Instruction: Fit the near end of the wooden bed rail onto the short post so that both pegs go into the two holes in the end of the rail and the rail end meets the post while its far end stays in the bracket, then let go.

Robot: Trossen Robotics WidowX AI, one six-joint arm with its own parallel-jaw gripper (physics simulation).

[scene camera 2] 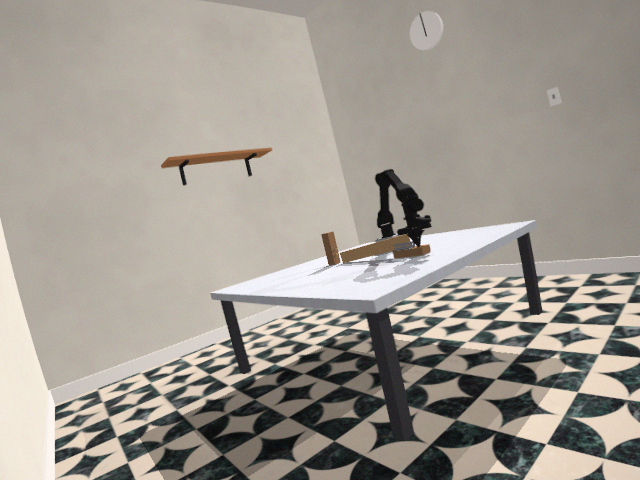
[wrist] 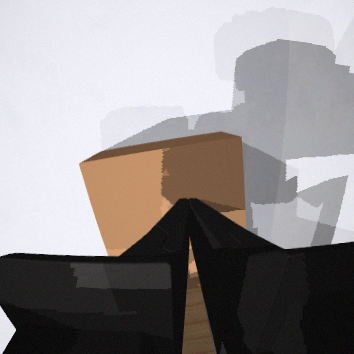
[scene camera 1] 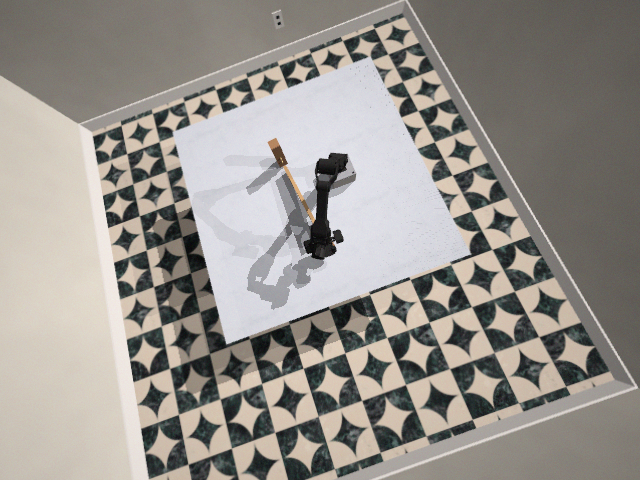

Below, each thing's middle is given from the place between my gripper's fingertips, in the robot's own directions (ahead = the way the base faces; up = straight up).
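Labels:
The wooden bed rail (scene camera 2: 384, 246) is in the scene with my hand. My hand is 20 mm below the rail and 30 mm short of it, and it is also 270 mm to the left of the rail.

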